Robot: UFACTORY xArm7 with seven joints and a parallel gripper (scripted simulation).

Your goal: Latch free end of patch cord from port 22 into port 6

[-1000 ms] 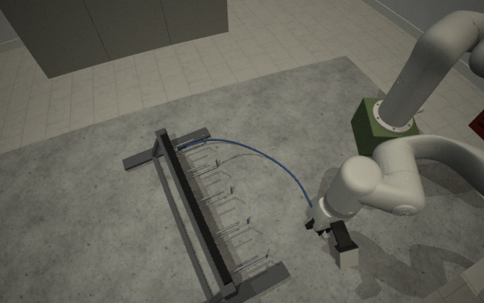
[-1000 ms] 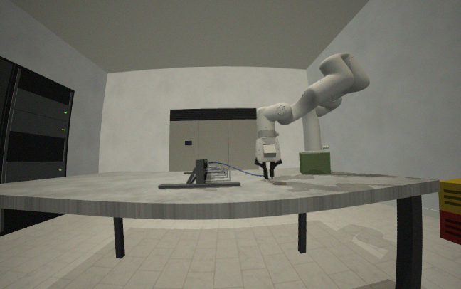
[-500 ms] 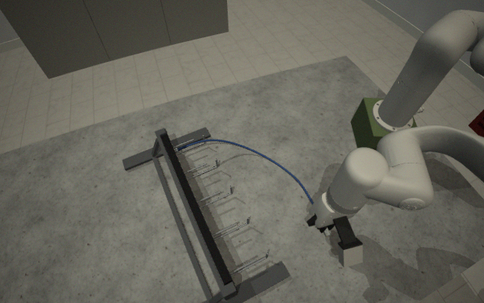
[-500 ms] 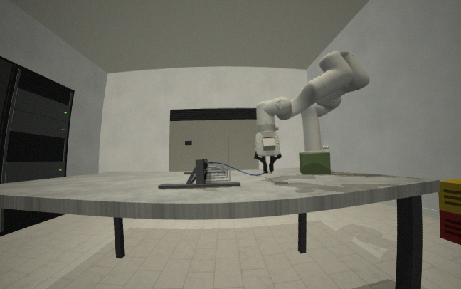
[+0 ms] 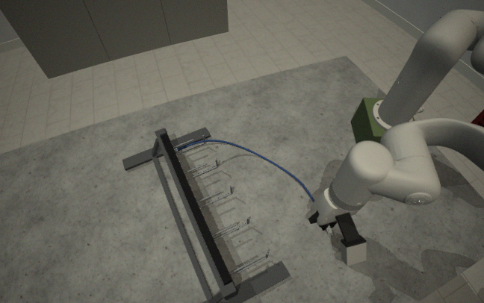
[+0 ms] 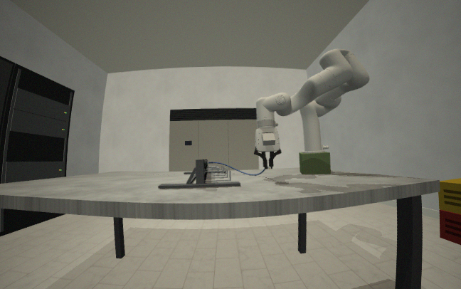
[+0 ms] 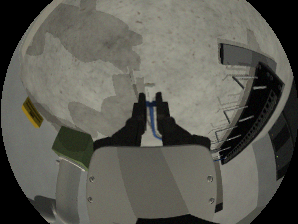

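Right now the plug is 20 mm to the left of my hand and 10 mm below it.
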